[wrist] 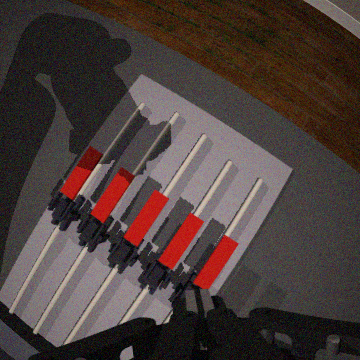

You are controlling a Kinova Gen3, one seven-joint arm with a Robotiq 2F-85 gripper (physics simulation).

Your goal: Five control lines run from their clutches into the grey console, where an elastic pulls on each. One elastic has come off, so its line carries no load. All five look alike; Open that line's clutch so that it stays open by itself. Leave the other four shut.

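Places are measured from the arm's base along level axes (x ahead, y left, z up), in centimetres.
Pixels of known places: gripper, fingertip midpoint: (pixel 196 303).
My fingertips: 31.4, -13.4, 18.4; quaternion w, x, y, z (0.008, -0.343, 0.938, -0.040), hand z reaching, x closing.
Note:
Ahead of a thing's pixels: the offset from my fingertips to its top centre, as dx, dy, dz. "*": to the spot under its first point. Level surfaces: height alone.
Five red clutch levers @(+18.3, +1.0, -21.5) (pixel 81 175) @(+12.8, +0.7, -21.5) (pixel 112 196) @(+7.3, +0.4, -21.5) (pixel 146 218) @(+1.8, +0.1, -21.5) (pixel 181 241) @(-3.7, -0.2, -21.5) (pixel 216 262) lie in a slanting row over a pale panel (pixel 275 172), all looking alike. Each sits on a dark clutch body @(+18.1, +5.5, -23.0) (pixel 64 210) @(+12.6, +5.2, -23.0) (pixel 93 231) @(+7.1, +4.9, -23.0) (pixel 122 253) @(+1.6, +4.6, -23.0) (pixel 155 272); the rightmost body is partly hidden by my fingers. Thin cream control lines @(* +7.7, -10.8, -26.3) (pixel 185 165) @(* +17.2, +17.3, -26.4) (pixel 33 270) run through the clutches. My gripper (pixel 196 303) is shut and empty, in view beside the lower end of the rightmost lever; its height above the panel and any contact cannot be told. Which line is slack cannot be told.
A blue-grey body @(* +12.2, +28.0, -22.7) (pixel 17 340) shows at the lower left corner, partly behind the gripper's dark linkage. The neighbouring clutches stand close together. A dark grey surface @(dz -27.4) (pixel 320 215) surrounds the panel, with a brown wooden floor (pixel 240 65) beyond its curved edge. The arm's shadow falls across the left side.

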